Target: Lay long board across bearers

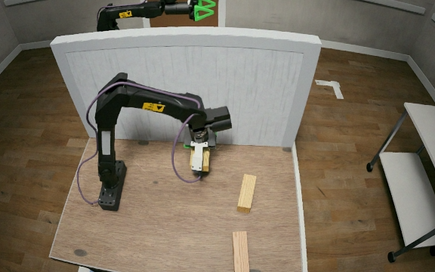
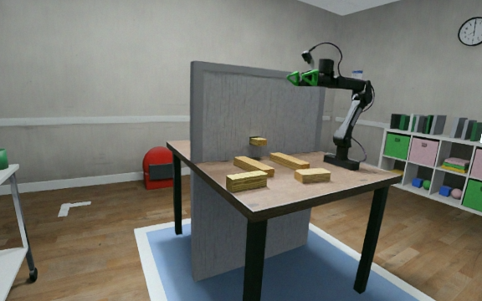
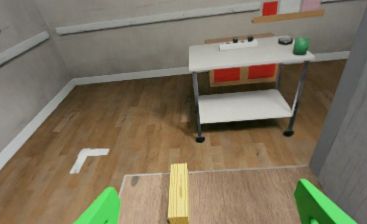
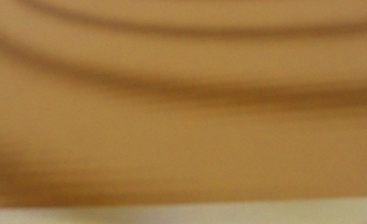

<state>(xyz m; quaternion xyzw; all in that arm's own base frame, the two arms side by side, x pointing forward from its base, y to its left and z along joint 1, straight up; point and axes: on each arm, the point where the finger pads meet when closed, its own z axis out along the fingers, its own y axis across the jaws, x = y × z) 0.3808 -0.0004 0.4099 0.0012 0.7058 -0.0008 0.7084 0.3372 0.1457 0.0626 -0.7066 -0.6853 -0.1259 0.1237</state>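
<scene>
Now: right hand 50 mm to the right of the long board.
</scene>
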